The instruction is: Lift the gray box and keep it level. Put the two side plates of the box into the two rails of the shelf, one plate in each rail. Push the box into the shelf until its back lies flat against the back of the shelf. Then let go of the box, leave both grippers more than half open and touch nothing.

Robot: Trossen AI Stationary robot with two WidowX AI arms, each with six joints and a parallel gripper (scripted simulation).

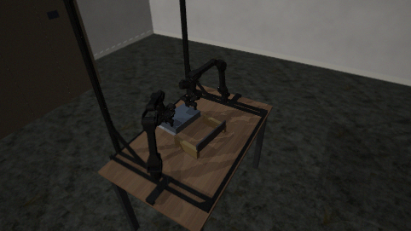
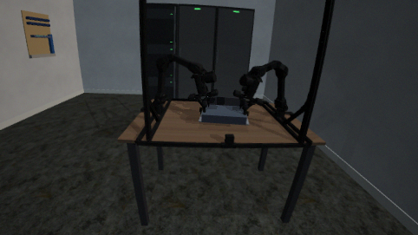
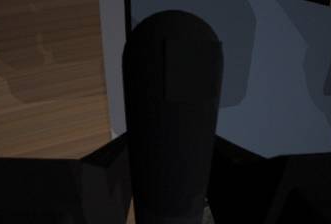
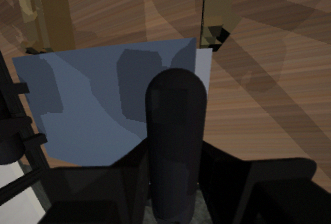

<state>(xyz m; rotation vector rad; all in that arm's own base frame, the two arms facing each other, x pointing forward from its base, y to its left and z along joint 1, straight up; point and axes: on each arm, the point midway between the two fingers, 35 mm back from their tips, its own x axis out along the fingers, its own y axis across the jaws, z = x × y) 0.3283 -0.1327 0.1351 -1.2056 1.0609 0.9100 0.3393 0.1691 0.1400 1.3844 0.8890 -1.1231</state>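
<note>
The gray box lies 20 mm behind my left hand, 120 mm to the right of it and 40 mm below it. From my left hand the other things lie so: dark bar (280 mm ahead, 170 mm to the right, 80 mm below).
Right now the gray box is 120 mm to the left of my right hand, 50 mm below it and 20 mm ahead of it. Round my right hand: dark bar: 320 mm ahead, 80 mm to the left, 80 mm below.
</note>
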